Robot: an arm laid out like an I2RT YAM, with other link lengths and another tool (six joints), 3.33 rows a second.
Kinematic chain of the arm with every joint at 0, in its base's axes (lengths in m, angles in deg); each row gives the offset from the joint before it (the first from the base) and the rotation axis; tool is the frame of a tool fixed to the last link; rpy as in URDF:
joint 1: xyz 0 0 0.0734 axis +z
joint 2: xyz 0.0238 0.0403 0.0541 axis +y
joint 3: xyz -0.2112 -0.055 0 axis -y
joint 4: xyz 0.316 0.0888 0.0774 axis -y
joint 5: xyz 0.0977 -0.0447 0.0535 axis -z
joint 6: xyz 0.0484 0 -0.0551 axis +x
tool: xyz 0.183 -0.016 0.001 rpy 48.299 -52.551 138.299
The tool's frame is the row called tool.
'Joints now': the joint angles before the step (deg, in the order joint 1, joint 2, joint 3, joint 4, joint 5, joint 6). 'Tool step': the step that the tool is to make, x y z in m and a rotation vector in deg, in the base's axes. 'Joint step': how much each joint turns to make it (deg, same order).
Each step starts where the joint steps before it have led.
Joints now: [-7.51 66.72 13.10 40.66 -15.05 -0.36]
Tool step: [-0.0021 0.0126 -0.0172 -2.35 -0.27 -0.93]
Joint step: [3.63 6.30 0.01 6.52 4.96 -1.27]
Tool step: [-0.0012 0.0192 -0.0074 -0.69 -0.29 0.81]
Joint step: [3.35 3.80 0.51 3.59 2.63 -0.11]
